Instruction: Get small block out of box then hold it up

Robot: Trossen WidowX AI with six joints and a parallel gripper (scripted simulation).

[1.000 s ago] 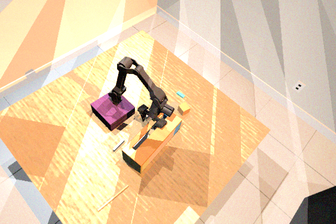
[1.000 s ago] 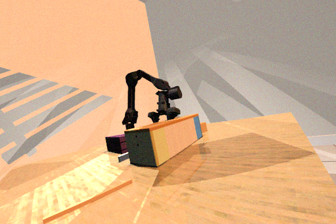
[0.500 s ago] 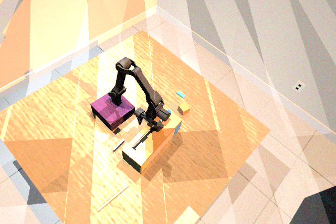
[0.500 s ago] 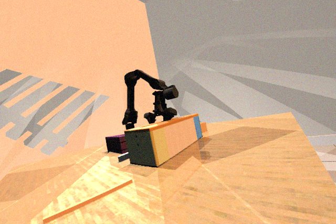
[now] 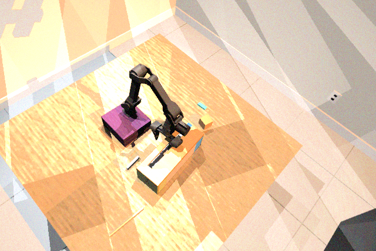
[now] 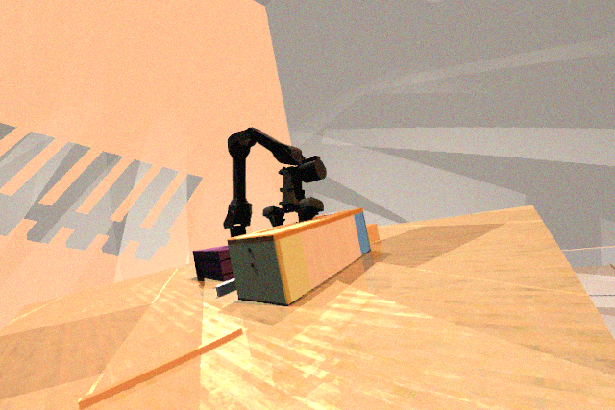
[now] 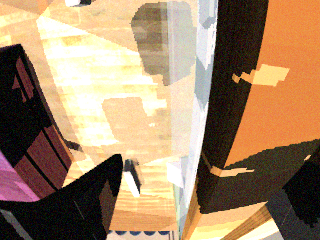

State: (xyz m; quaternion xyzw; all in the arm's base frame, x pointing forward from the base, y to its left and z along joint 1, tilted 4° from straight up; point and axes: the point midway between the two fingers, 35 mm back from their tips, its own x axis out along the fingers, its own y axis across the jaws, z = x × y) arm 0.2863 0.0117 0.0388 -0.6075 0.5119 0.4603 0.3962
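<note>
My gripper tip is now 40 mm short of the long orange box and 20 mm above it. The rest, counted from my gripper tip: orange cube (30 mm ahead, 320 mm to the left, 60 mm below); green flat piece (70 mm behind, 400 mm to the left, 80 mm below); thin stick (180 mm ahead, 370 mm to the right, 80 mm below).
</note>
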